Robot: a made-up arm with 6 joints. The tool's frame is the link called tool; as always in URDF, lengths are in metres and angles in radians. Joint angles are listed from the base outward.
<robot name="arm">
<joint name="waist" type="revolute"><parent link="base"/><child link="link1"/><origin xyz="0 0 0.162" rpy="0 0 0"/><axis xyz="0 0 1"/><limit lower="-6.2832" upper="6.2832"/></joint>
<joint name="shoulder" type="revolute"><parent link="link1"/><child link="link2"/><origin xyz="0 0.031 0" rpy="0 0 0"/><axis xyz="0 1 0"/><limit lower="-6.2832" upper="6.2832"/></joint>
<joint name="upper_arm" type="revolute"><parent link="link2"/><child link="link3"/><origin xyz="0 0 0.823" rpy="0 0 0"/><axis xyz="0 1 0"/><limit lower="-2.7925" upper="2.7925"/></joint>
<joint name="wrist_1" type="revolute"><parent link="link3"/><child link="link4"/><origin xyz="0 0 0.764" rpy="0 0 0"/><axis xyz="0 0 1"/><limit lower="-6.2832" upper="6.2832"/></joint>
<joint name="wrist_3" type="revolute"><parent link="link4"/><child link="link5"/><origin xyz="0 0 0" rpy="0 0 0"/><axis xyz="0 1 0"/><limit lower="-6.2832" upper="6.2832"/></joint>
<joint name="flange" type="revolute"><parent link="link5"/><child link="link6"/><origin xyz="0 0 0.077" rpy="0 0 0"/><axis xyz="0 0 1"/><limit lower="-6.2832" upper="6.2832"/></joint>
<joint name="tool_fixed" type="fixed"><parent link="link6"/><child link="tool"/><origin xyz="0 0 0" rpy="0 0 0"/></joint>
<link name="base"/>
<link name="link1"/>
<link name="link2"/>
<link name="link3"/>
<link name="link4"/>
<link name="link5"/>
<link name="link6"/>
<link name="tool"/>
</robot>
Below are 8 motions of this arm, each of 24 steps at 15 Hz.
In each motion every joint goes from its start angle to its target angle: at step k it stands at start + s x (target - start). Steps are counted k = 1, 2, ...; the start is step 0. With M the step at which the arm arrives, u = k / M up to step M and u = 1 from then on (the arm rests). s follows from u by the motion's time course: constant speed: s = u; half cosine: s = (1 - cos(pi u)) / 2; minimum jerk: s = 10 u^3 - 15 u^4 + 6 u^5.
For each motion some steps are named. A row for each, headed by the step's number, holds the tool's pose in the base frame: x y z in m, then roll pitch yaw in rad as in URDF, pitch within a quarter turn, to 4 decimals.
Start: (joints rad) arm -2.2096 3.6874 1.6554 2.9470 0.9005 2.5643
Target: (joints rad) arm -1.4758 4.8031 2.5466 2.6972 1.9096 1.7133
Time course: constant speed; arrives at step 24
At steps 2, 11, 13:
2: 0.6375 0.8961 0.0348 1.8100 -0.7560 2.2164
11: 0.2911 0.7520 0.5359 1.3444 -0.5851 2.6578
13: 0.2238 0.6758 0.6017 1.2599 -0.5593 2.7298

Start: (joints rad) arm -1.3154 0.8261 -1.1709 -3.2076 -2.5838 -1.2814
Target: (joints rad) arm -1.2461 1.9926 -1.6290 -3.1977 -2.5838 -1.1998
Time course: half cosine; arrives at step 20
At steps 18, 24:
18: 0.3559 -0.9729 0.4900 2.9367 -0.0581 -0.0910
24: 0.3582 -0.9740 0.4636 2.9527 -0.0516 -0.0919

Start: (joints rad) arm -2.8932 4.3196 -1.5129 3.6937 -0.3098 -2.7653
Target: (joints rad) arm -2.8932 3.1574 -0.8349 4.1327 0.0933 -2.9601
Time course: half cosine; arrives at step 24
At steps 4, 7, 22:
4: 0.4461 0.0690 -0.9997 2.9459 -0.0442 -0.6636
7: 0.3332 0.0417 -1.0849 2.8649 0.0286 -0.7022
22: -0.5585 -0.1679 -1.2370 2.3366 0.3478 -1.1006

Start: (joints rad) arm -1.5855 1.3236 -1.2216 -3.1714 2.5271 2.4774
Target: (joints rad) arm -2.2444 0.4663 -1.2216 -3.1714 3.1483 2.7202
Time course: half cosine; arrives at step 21
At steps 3, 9, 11, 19, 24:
3: -0.0051 -0.7887 1.0981 2.7161 -0.4981 2.2551
9: -0.1037 -0.4924 1.2808 3.0589 -0.1156 1.8460
11: -0.1014 -0.3501 1.3358 -3.1109 0.0723 1.7085
19: 0.0722 0.0425 1.3986 -2.8092 0.6617 1.4240
24: 0.0869 0.0593 1.3977 -2.7922 0.6920 1.4158

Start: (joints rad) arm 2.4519 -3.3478 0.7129 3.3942 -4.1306 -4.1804
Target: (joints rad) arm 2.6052 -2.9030 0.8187 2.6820 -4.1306 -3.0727
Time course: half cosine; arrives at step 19
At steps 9, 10, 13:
9: 0.3444 -0.2895 -1.2286 -1.9388 1.0630 0.6893
10: 0.3918 -0.3200 -1.2068 -2.1544 1.1684 0.5317
13: 0.5250 -0.3966 -1.1325 2.9355 1.2442 -0.5268

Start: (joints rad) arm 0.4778 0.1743 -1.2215 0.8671 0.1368 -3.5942
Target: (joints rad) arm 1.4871 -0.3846 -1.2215 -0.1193 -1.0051 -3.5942
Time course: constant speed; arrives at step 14
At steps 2, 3, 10, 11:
2: -0.5720 -0.3736 1.3410 0.5266 1.0748 -1.9164
3: -0.5782 -0.4474 1.3080 0.4958 1.2080 -1.8539
10: -0.3877 -0.9297 1.0191 -2.7353 0.9713 1.7981
11: -0.3313 -0.9827 0.9728 -2.7496 0.8314 1.8620

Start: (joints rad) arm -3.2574 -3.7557 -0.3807 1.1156 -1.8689 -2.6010
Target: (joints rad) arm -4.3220 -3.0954 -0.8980 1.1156 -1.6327 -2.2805
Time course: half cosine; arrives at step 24
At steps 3, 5, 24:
3: -1.0763 0.2054 -0.9028 -1.0367 0.0352 -0.1434
5: -1.0277 0.2726 -0.9283 -1.0444 0.0374 -0.1911
24: -0.1762 0.5282 -1.1347 -1.1889 0.0978 -0.8771

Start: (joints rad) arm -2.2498 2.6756 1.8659 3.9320 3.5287 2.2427
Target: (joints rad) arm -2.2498 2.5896 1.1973 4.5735 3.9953 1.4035
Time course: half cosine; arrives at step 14
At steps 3, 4, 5, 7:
3: 0.2323 0.1991 -0.7230 -1.0124 -0.3667 2.6212
4: 0.2259 0.1862 -0.7608 -0.9123 -0.4882 2.5584
5: 0.2162 0.1683 -0.8056 -0.7680 -0.6212 2.4500
7: 0.1859 0.1171 -0.9052 -0.2952 -0.8322 2.0313

